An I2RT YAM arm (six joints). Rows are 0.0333 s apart.
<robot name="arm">
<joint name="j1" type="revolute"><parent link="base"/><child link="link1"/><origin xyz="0.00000 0.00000 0.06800" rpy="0.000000 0.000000 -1.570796"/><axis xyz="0 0 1"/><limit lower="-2.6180" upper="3.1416"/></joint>
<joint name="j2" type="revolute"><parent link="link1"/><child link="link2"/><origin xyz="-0.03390 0.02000 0.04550" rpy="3.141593 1.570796 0.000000"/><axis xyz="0 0 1"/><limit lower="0.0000" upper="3.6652"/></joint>
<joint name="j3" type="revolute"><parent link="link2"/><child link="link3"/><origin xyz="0.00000 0.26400 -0.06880" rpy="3.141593 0.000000 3.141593"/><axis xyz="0 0 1"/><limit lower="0.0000" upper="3.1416"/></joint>
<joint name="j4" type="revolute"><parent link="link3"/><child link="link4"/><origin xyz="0.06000 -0.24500 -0.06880" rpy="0.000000 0.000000 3.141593"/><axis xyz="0 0 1"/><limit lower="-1.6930" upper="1.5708"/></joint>
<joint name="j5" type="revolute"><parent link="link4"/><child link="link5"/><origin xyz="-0.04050 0.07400 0.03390" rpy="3.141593 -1.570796 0.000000"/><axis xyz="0 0 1"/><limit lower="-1.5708" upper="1.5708"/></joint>
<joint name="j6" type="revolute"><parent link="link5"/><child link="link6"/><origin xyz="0.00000 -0.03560 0.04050" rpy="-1.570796 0.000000 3.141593"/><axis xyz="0 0 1"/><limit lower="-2.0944" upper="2.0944"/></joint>
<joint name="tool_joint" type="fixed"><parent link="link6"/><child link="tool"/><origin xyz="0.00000 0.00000 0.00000" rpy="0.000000 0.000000 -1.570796"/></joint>
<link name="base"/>
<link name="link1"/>
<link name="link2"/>
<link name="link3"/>
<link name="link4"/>
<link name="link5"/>
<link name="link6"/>
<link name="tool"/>
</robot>
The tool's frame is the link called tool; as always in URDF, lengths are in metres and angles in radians.
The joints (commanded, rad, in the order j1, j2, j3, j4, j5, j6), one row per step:
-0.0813 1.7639 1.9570 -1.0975 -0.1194 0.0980
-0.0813 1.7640 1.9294 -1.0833 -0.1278 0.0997
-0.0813 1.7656 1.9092 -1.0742 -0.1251 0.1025
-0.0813 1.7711 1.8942 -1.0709 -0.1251 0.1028
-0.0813 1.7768 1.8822 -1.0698 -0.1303 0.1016
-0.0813 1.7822 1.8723 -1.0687 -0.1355 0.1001
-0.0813 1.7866 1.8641 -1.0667 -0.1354 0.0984
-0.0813 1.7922 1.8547 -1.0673 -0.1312 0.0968
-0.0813 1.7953 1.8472 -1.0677 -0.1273 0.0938
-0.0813 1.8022 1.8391 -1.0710 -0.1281 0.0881
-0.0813 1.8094 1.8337 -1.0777 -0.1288 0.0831
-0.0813 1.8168 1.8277 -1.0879 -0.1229 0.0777
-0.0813 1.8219 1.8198 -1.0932 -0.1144 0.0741
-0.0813 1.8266 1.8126 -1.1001 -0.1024 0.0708
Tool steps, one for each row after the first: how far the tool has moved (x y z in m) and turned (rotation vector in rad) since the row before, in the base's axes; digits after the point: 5 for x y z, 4 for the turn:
0.00170 0.00016 -0.00726 0.0088 0.0130 0.0038
0.00142 -0.00021 -0.00600 0.0006 0.0130 -0.0038
0.00179 -0.00015 -0.00621 0.0016 0.0172 -0.0002
0.00154 0.00006 -0.00552 0.0049 0.0161 0.0040
0.00139 0.00007 -0.00479 0.0046 0.0137 0.0042
0.00118 -0.00010 -0.00390 -0.0002 0.0104 0.0013
0.00116 -0.00024 -0.00487 -0.0031 0.0157 -0.0009
0.00056 -0.00018 -0.00339 -0.0040 0.0110 0.0004
0.00112 -0.00006 -0.00508 -0.0008 0.0177 0.0052
0.00087 -0.00005 -0.00456 -0.0004 0.0188 0.0046
0.00050 -0.00025 -0.00501 -0.0059 0.0235 0.0018
0.00032 -0.00033 -0.00448 -0.0077 0.0186 -0.0008
0.00004 -0.00043 -0.00420 -0.0107 0.0194 -0.0025

